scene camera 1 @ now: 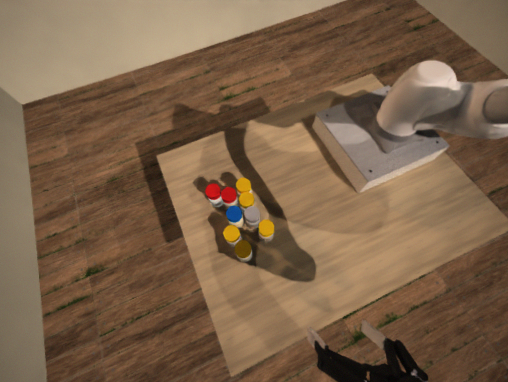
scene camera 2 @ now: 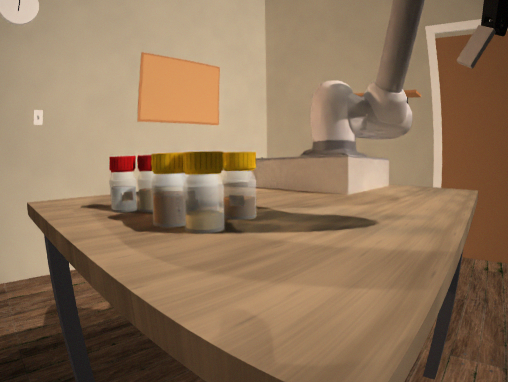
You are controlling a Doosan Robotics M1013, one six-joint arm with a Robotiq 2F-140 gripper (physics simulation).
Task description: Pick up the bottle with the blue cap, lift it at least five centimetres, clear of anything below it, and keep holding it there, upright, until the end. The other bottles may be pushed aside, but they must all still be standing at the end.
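Places are measured from the arm's base along level axes (x ahead, y left, z up), in metres.
Pixels of known places: gripper, fingertip midpoint: point(scene camera 1: 336, 328) point(scene camera 2: 439, 32); arm's base, link origin: point(scene camera 1: 390, 130).
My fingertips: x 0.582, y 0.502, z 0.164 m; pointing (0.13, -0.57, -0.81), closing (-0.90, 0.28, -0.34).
For each thing: its top centre in the pictures, then the offset to it from my fingertips. Level surfaces: height alone.
- bottle with the blue cap, top centre: point(scene camera 1: 233, 212) 0.117 m ahead, 0.415 m right, 0.155 m down
- grey-capped bottle, top centre: point(scene camera 1: 251, 213) 0.060 m ahead, 0.390 m right, 0.155 m down
- red-capped bottle, top centre: point(scene camera 2: 151, 155) point(scene camera 1: 228, 193) 0.110 m ahead, 0.491 m right, 0.155 m down
- table, surface height: 0.260 m down
The bottle with the blue cap point(scene camera 1: 234, 215) stands upright in the middle of a tight cluster. A grey-capped bottle point(scene camera 1: 252, 216) is close beside it, a yellow-capped bottle point(scene camera 1: 232, 234) is on its near side, and a red-capped bottle point(scene camera 1: 229, 195) and another yellow-capped bottle point(scene camera 1: 246, 200) are on its far side. In scene camera 2 the blue cap does not show, hidden behind the front yellow-capped bottles. My gripper point(scene camera 1: 342, 330) is open and empty, high up and well away from the bottles; in scene camera 2 one finger shows at the top right.
Other standing bottles are a red-capped one point(scene camera 1: 213, 192) point(scene camera 2: 123, 184), a far yellow-capped one point(scene camera 1: 243, 185), a right yellow-capped one point(scene camera 1: 266, 229) point(scene camera 2: 241, 185) and a shaded yellow-capped one point(scene camera 1: 243, 250) point(scene camera 2: 204, 192). The robot's base block point(scene camera 1: 345, 145) point(scene camera 2: 320, 176) stands on the table point(scene camera 1: 400, 225) point(scene camera 2: 300, 270).
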